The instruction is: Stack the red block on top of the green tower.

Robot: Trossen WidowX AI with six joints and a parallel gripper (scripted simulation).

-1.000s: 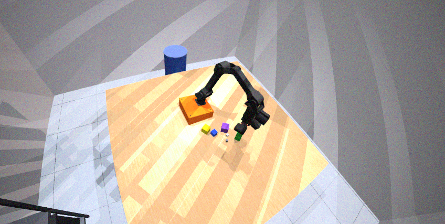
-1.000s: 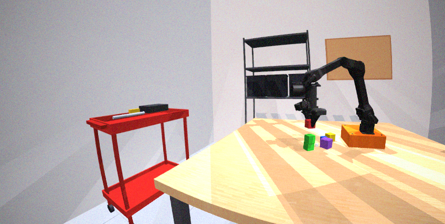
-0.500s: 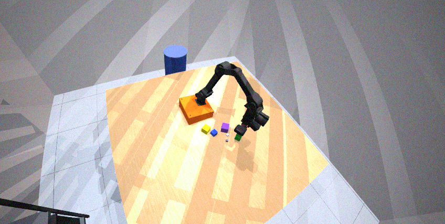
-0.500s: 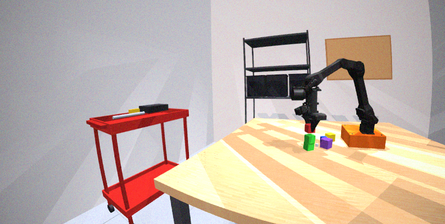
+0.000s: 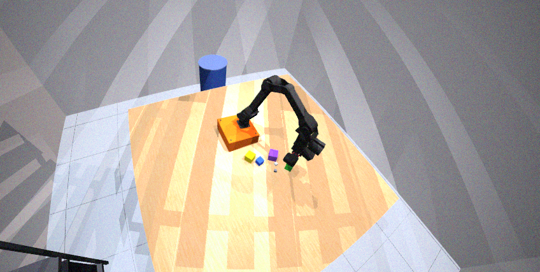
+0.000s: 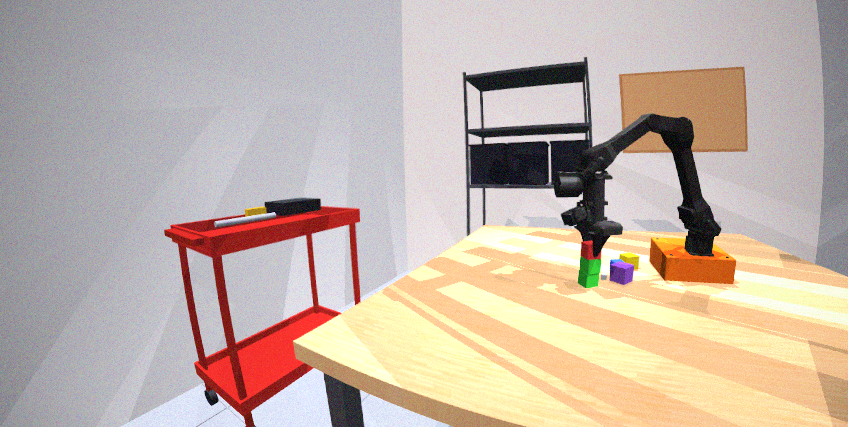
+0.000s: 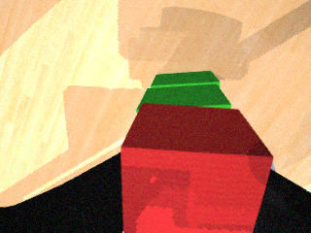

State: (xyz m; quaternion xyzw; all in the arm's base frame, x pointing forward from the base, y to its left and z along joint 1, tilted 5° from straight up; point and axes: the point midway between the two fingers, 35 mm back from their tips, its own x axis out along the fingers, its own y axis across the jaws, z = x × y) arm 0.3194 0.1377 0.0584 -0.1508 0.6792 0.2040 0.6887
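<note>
My gripper tip is now 1 cm below the red block. The rest, counted from my gripper tip: blue block 14 cm to the right, 9 cm behind, 7 cm below; yellow block 18 cm to the right, 13 cm behind, 7 cm below; purple block 9 cm behind, 6 cm below, 5 cm to the right.
</note>
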